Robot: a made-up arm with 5 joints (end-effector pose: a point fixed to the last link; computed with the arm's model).
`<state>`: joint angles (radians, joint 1 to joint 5).
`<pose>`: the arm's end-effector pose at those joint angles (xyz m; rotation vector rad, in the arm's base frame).
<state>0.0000 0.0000 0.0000 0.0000 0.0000</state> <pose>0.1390 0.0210 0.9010 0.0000 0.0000 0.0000</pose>
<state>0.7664 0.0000 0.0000 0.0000 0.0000</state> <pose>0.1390 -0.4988 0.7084 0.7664 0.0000 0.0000</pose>
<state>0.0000 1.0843 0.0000 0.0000 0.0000</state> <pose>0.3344 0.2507 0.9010 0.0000 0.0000 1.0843</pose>
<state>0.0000 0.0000 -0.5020 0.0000 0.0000</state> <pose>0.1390 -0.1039 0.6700 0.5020 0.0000 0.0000</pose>
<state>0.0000 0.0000 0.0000 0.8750 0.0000</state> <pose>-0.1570 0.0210 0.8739 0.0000 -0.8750 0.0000</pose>
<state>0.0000 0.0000 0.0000 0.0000 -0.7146</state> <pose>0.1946 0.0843 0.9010 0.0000 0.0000 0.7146</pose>
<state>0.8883 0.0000 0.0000 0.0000 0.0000</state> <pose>0.1390 -0.5618 0.6436 0.8883 0.0000 0.0000</pose>
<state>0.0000 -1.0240 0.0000 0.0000 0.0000</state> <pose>-0.1423 0.0745 0.9010 0.0000 0.0000 -1.0240</pose>
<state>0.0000 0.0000 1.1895 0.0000 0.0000</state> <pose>0.1390 0.5978 1.0358 -1.1895 0.0000 0.0000</pose>
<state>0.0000 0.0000 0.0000 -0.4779 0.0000</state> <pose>0.2775 0.0210 0.8093 0.0000 0.4779 0.0000</pose>
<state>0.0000 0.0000 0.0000 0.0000 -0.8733</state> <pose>0.1999 0.1026 0.9010 0.0000 0.0000 0.8733</pose>
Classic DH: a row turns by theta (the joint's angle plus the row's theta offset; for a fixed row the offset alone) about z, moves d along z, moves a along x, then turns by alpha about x. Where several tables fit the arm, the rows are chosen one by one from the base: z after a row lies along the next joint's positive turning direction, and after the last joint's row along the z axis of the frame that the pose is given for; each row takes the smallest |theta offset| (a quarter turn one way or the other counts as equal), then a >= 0, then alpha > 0; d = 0 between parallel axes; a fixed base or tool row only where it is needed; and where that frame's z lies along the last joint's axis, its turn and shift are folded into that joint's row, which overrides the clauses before.
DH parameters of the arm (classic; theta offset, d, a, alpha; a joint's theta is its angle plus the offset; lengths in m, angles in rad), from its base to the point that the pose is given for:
base (fixed): 1.5708 0.16 0 1.5708
joint 1: 0 0.046 0.298 -1.5708
joint 2: 0 0.382 0.111 -1.5708
joint 3: -1.5708 0.026 0.029 1.5708
joint 4: -1.5708 0.282 0.062 1.5708
joint 5: 1.0774 0 0.1204 3.1416
tool (fixed): 1.0774 0.33 0 0

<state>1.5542 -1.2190 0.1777 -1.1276 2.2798</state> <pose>0.0356 -0.6440 0.2004 -1.1143 2.5963 -0.8581</pose>
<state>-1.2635 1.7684 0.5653 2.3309 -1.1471</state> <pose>0.2753 0.4339 0.3549 -0.7757 1.3989 -2.5312</pose>
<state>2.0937 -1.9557 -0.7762 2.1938 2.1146</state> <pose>0.2009 -0.2907 0.5878 0.7554 0.5127 2.0082</pose>
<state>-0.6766 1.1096 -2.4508 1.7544 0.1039</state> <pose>-0.4470 0.1474 0.1363 0.9446 -0.1193 -1.1986</pose>
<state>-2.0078 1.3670 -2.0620 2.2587 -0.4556</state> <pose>-0.3520 0.0935 0.1277 -0.7242 -0.8251 0.1136</pose>
